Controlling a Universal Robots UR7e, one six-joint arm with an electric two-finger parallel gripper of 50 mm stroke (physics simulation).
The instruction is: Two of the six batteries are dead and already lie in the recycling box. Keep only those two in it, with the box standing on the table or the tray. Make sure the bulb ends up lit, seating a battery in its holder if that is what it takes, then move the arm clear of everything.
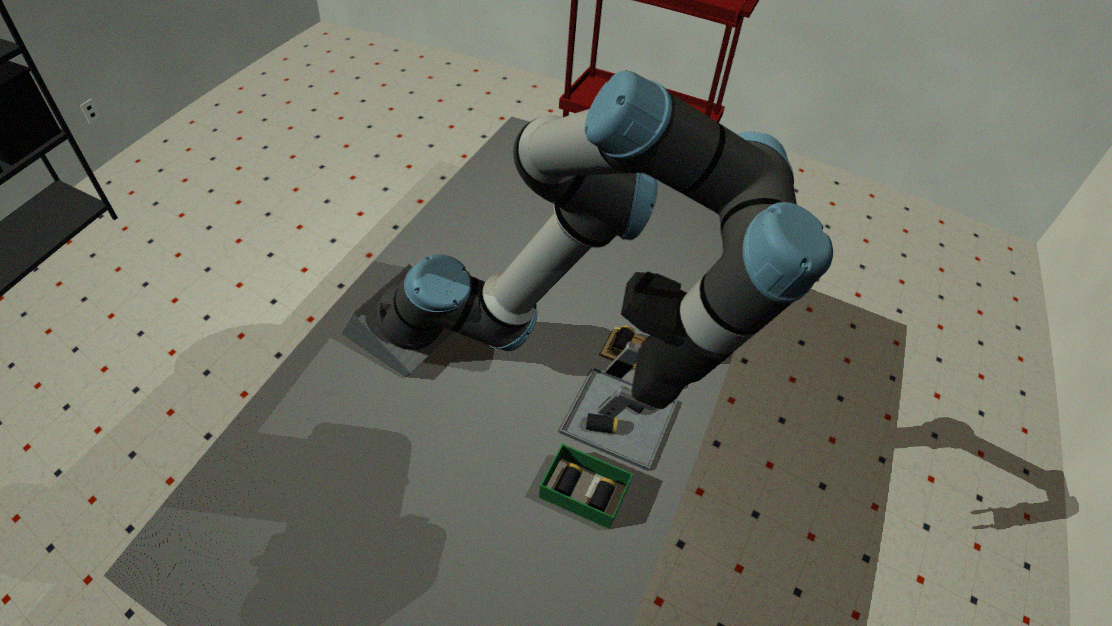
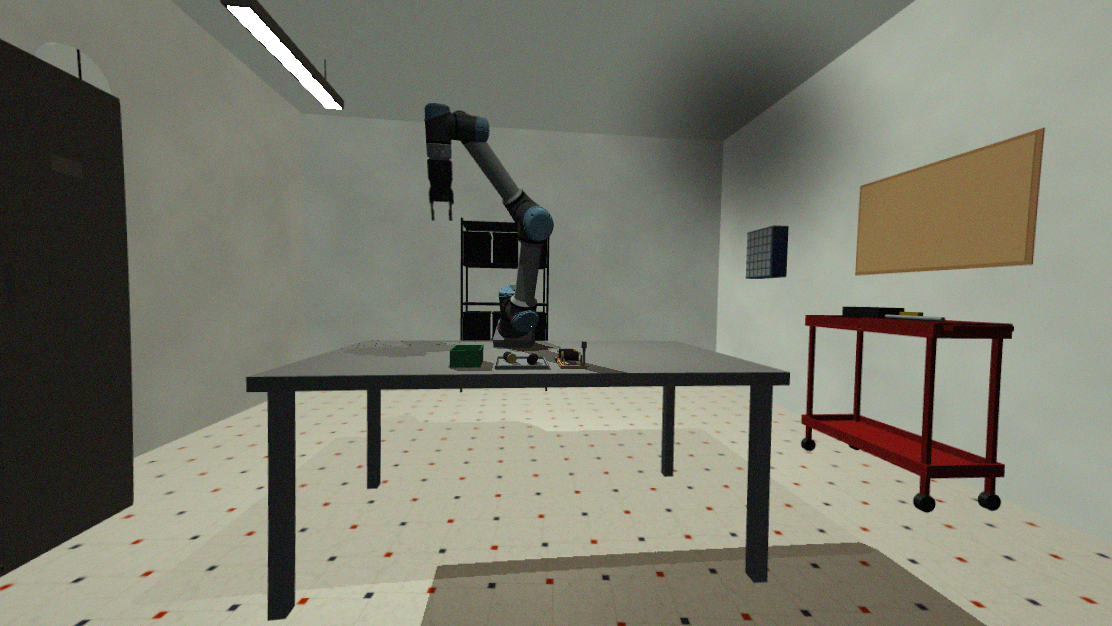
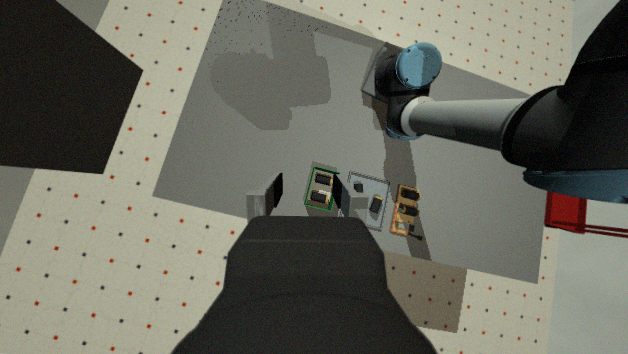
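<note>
My gripper is open and empty, high above the table. The green recycling box stands on the table; it holds one dark battery and another battery, with a pale piece beside it. The grey tray holds one battery lying down and a second battery. The orange-brown holder bears one battery and another. I cannot tell whether the bulb is lit.
A thin dark post rises at the holder's end. The grey table carries the arm's base. A red cart, a black shelf rack and a dark cabinet stand around the table.
</note>
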